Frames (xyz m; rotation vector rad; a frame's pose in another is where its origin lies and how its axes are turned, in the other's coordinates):
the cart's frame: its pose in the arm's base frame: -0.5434 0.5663 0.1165 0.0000 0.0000 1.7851
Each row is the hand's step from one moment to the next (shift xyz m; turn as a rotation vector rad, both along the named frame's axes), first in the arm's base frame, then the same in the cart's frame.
Working: the arm's base frame: its pose in the cart's frame: -0.6689 -0.4105 -0.1165 0.0000 0.0000 -1.7851

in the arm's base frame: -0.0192 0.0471 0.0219 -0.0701 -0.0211 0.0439
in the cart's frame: 0.0501 0.0087 0.0219 -0.0057 0.0730 0.0439
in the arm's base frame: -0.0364 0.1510 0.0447 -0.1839 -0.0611 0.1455
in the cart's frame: 0.1553 0.0035 0.0447 -0.0206 0.1927 0.1455
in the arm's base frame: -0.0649 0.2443 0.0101 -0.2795 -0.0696 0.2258
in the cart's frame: 0.2525 0.0115 0.0101 -0.0086 0.2879 0.2258
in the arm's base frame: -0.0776 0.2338 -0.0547 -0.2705 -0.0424 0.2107
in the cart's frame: 0.2450 0.0261 -0.0547 0.0161 0.2733 0.2107
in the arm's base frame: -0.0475 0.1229 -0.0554 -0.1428 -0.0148 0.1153
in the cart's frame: 0.1302 0.0203 -0.0554 0.0159 0.1427 0.1153
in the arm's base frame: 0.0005 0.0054 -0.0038 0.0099 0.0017 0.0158
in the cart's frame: 0.0052 -0.0016 -0.0038 -0.0004 -0.0100 0.0158
